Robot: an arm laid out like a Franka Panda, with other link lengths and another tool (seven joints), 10 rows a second.
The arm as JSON. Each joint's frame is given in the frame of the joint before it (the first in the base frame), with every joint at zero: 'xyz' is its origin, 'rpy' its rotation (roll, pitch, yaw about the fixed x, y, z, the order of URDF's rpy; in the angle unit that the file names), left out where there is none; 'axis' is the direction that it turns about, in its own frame. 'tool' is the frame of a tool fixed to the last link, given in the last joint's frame.
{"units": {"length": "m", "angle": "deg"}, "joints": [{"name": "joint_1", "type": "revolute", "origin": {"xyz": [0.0, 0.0, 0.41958]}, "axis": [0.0, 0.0, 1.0]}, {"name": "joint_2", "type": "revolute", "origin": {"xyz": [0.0, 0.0, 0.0], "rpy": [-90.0, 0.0, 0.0]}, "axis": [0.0, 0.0, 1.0]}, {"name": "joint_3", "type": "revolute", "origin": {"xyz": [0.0, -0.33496, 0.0], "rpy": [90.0, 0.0, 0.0]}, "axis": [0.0, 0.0, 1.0]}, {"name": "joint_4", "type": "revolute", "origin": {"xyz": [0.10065, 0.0, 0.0], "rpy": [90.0, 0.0, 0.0]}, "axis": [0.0, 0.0, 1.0]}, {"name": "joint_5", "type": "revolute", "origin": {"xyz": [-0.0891, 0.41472, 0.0], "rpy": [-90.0, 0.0, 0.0]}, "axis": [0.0, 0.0, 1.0]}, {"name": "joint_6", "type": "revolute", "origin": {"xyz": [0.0, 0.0, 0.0], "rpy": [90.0, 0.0, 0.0]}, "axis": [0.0, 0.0, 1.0]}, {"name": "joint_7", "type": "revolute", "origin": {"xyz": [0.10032, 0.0, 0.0], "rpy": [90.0, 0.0, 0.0]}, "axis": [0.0, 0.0, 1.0]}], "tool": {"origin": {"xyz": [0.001, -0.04, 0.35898], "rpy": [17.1, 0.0, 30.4]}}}
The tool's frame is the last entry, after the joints.
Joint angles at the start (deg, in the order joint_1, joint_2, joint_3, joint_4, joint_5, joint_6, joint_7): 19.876, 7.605, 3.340, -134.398, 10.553, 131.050, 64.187
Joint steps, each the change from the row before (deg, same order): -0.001, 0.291, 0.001, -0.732, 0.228, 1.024, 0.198; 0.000, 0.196, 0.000, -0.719, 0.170, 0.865, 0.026; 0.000, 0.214, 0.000, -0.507, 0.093, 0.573, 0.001; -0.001, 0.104, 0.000, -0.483, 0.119, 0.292, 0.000; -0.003, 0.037, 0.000, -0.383, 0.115, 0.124, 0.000; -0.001, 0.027, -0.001, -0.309, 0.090, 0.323, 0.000; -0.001, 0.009, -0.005, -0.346, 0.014, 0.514, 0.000; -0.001, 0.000, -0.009, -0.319, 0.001, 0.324, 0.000; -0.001, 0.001, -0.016, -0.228, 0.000, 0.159, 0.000; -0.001, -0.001, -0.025, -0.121, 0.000, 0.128, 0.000; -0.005, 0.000, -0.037, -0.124, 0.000, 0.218, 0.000; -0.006, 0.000, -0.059, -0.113, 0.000, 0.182, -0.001
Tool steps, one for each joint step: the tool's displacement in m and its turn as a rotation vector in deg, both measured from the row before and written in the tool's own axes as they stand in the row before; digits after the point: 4 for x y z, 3 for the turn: 0.0018, 0.0035, 0.0061, 0.012, 0.084, 0.487; 0.0018, 0.0039, 0.0052, -0.036, 0.062, 0.261; 0.0016, 0.0035, 0.0043, -0.134, 0.073, 0.150; 0.0014, 0.0044, 0.0033, -0.285, 0.058, 0.155; 0.0010, 0.0039, 0.0023, -0.289, 0.037, 0.137; 0.0007, 0.0017, 0.0017, -0.008, 0.014, 0.113; 0.0010, 0.0007, 0.0017, 0.169, 0.042, 0.056; 0.0010, 0.0016, 0.0015, 0.016, 0.056, 0.040; 0.0009, 0.0016, 0.0011, -0.060, 0.049, 0.036; 0.0006, 0.0005, 0.0006, 0.015, 0.026, 0.036; 0.0007, -0.0001, 0.0005, 0.103, 0.022, 0.054; 0.0009, -0.0001, 0.0005, 0.080, 0.027, 0.074
